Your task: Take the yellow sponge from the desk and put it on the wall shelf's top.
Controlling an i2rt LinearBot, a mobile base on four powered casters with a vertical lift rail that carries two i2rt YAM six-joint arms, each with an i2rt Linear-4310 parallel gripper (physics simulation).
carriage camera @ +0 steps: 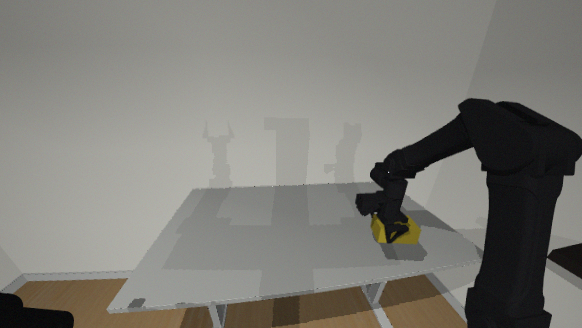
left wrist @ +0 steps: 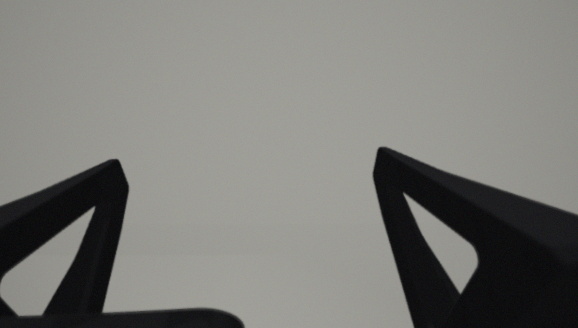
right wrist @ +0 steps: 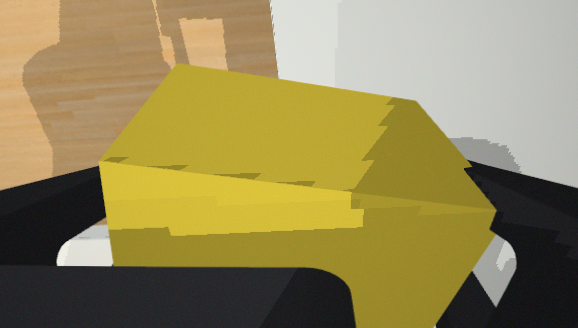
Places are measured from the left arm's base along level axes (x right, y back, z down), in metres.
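Pixels of known places: left gripper, fingertip midpoint: [left wrist: 251, 166]; right gripper, fingertip midpoint: [carriage camera: 382, 233] [right wrist: 289, 160].
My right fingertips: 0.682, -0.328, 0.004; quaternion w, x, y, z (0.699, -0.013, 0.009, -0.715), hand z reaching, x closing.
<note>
Behind a point stands the place of what it marks, as x, y, z.
The yellow sponge [carriage camera: 413, 233] {0.746, -0.280, -0.041} [right wrist: 250, 130] {0.651, -0.320, -0.030} is a thick block held between the fingers of my right gripper [carriage camera: 395, 234] [right wrist: 289, 160] {0.682, -0.328, 0.004}, which is shut on it. In the carriage view it hangs over the right part of the white desk [carriage camera: 235, 287] {0.185, -0.298, 0.215}, with a dark shadow below it. In the right wrist view the sponge covers much of the fingers, and their tips are hidden. My left gripper [left wrist: 251, 166] {0.003, -0.013, -0.444} is open and empty in front of a plain grey wall. I cannot make out the wall shelf for certain in any view.
A dark flat board [carriage camera: 569, 261] {1.595, -0.281, 0.174} shows in part at the right edge of the carriage view; I cannot tell what it is. The grey wall [carriage camera: 150, 100] {-0.460, -1.012, -0.373} rises behind the desk. Wooden floor [carriage camera: 75, 295] {-1.392, -0.778, 1.165} [right wrist: 30, 110] {1.265, 0.762, 1.164} lies below. A black arm part [carriage camera: 35, 315] {0.016, -0.033, -0.142} shows at lower left.
</note>
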